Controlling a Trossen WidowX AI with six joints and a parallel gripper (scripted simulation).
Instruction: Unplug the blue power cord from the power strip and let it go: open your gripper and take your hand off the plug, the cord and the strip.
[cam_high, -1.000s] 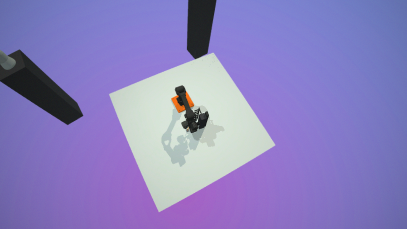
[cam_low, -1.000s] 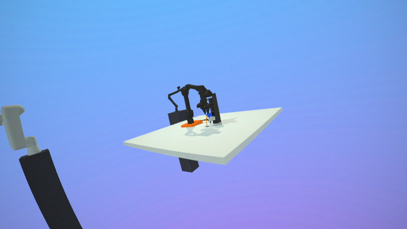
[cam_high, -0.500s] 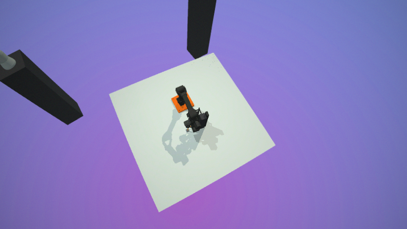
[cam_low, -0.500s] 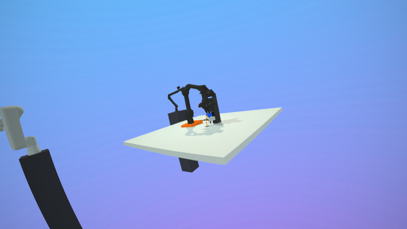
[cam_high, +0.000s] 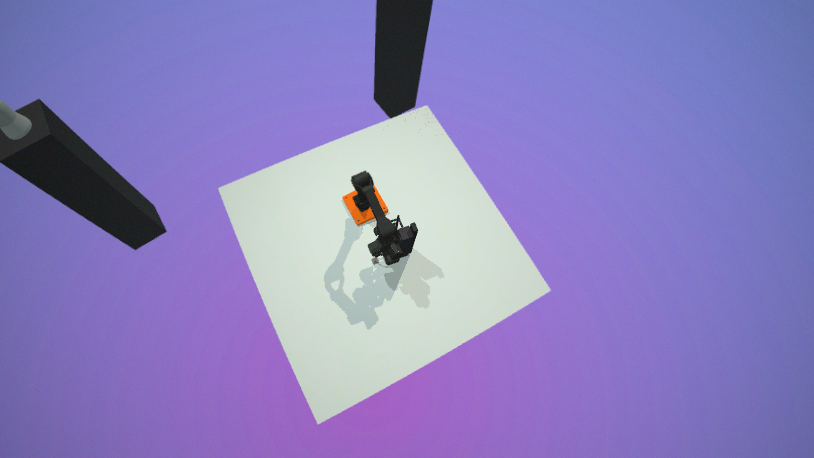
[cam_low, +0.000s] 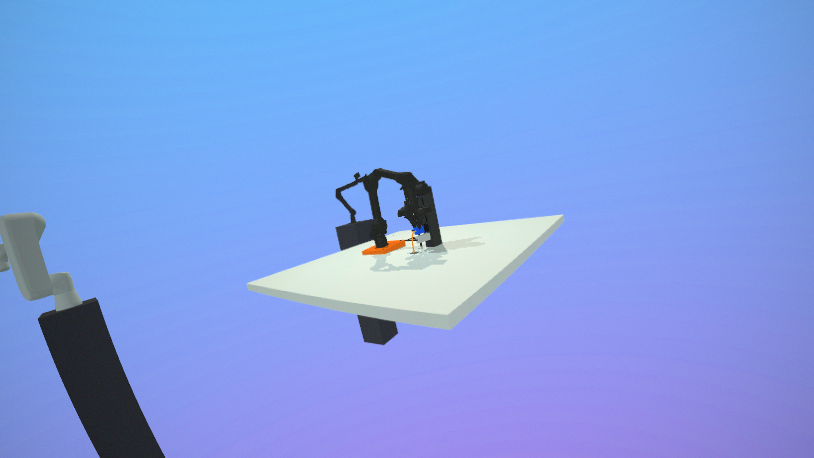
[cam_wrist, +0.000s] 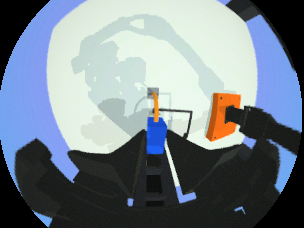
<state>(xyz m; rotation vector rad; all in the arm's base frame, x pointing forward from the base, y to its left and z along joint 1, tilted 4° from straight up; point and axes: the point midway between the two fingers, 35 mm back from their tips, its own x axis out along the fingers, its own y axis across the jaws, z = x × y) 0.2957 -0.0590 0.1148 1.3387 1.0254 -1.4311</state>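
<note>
Now: gripper tip 3 cm to the right of the blue plug.
</note>
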